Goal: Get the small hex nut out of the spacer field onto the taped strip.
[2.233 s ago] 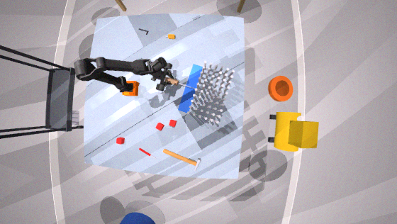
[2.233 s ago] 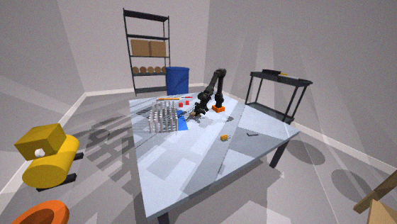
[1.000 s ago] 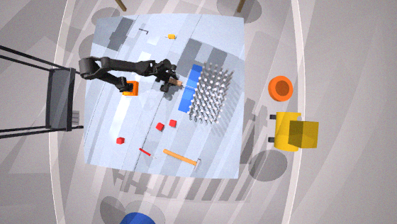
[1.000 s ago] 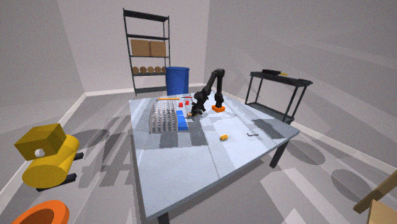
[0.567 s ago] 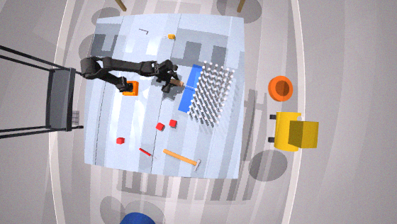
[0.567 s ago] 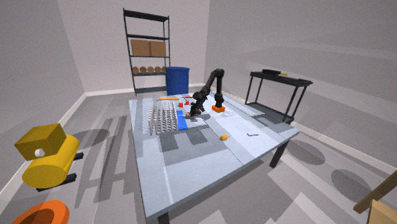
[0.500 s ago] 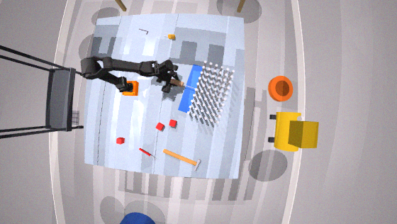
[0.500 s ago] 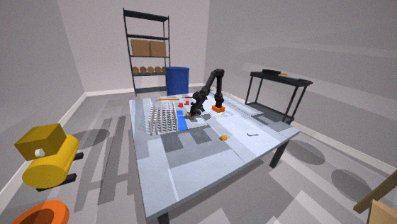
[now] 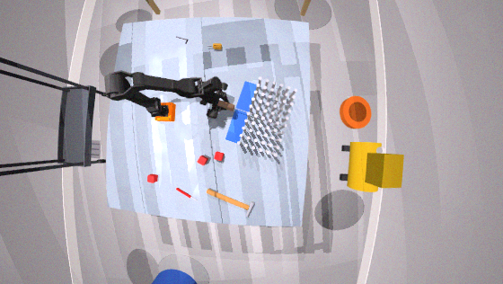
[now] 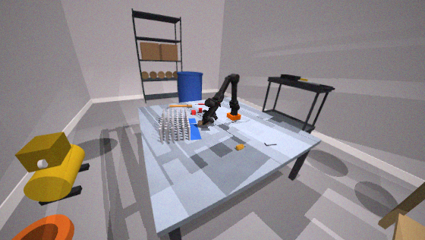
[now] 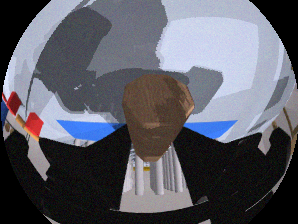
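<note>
Right now the blue taped strip is 80 mm ahead of my gripper tip, 20 mm to the right of it and 30 mm below it. From my gripper tip the other things lie so: red-handled tool: 210 mm behind, 530 mm to the right, 20 mm below; then dark angled hook: 320 mm behind, 440 mm to the left, 30 mm below; then orange piece: 100 mm behind, 380 mm to the left, 10 mm below.
</note>
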